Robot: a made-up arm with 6 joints.
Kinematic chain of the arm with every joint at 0, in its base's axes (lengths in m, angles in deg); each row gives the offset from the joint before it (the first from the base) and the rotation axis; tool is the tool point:
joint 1: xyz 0 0 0.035 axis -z
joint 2: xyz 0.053 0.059 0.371 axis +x
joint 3: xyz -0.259 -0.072 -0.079 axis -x
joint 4: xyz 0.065 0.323 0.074 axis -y
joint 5: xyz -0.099 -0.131 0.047 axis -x
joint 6: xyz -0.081 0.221 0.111 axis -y
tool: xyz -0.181 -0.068 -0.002
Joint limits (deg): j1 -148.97..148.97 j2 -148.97..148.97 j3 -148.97..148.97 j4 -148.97..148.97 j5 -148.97..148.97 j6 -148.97..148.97
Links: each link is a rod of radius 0.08 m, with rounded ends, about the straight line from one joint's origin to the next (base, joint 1, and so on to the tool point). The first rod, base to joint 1, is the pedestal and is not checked.
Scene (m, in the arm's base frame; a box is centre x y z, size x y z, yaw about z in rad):
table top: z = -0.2
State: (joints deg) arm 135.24 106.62 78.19 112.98 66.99 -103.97
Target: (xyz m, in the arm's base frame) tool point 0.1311 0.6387 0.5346
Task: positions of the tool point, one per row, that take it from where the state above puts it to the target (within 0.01 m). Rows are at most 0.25 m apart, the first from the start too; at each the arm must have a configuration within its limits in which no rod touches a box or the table.
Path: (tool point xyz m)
1: 0.6274 -0.1909 0.5477
2: 0.6612 0.0248 0.5442
3: 0.6192 0.2404 0.5411
4: 0.5061 0.4290 0.5385
5: 0.3361 0.5672 0.5364
6: 0.1310 0.6387 0.5347

